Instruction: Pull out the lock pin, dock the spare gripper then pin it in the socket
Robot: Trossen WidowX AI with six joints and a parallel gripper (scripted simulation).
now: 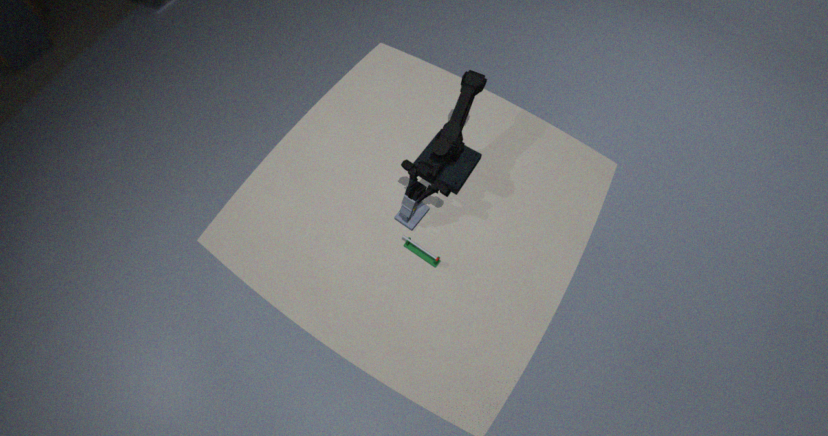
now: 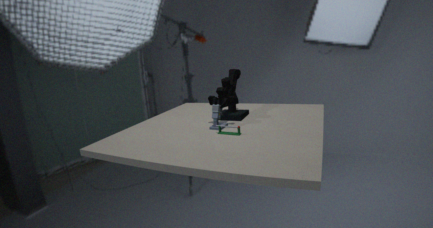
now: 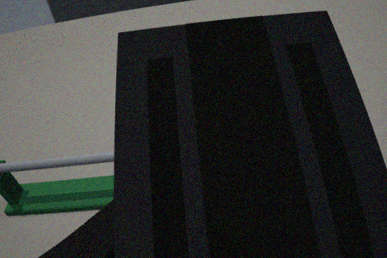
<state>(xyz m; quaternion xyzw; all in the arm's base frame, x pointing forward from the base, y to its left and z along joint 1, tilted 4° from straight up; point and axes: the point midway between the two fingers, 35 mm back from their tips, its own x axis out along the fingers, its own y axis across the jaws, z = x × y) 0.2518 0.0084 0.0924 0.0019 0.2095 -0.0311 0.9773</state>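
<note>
My gripper tip is 10 mm above the spare gripper. The rest, counted from my gripper tip: green rack 100 mm ahead, 120 mm to the left, 110 mm below; then grey mount 80 mm below.
</note>
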